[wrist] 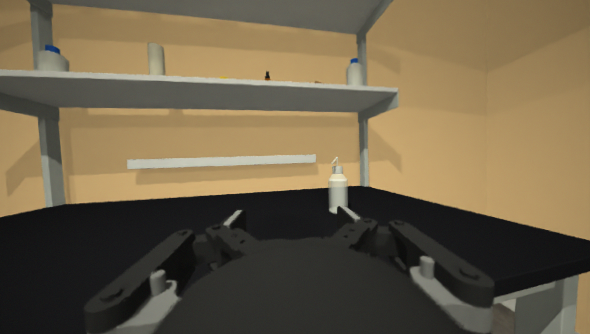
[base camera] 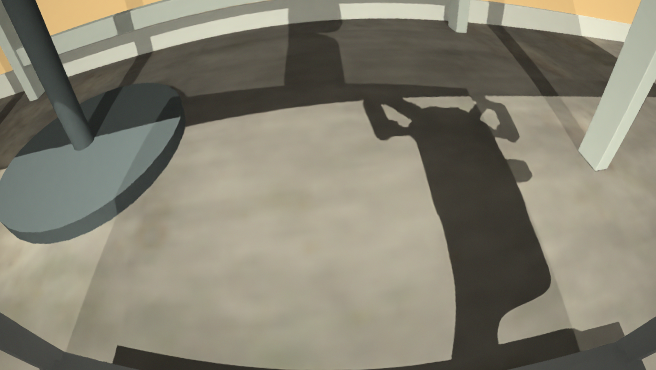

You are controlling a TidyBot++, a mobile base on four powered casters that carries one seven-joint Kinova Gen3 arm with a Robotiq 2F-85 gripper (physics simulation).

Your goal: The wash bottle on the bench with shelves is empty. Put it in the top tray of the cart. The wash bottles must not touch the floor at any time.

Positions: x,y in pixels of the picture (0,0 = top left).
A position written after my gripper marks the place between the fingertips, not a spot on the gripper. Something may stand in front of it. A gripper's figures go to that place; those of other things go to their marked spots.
My gripper [wrist: 292,218]: 16 cm from the lens. A bench with shelves [wrist: 65,254] is 57 cm from the lens.
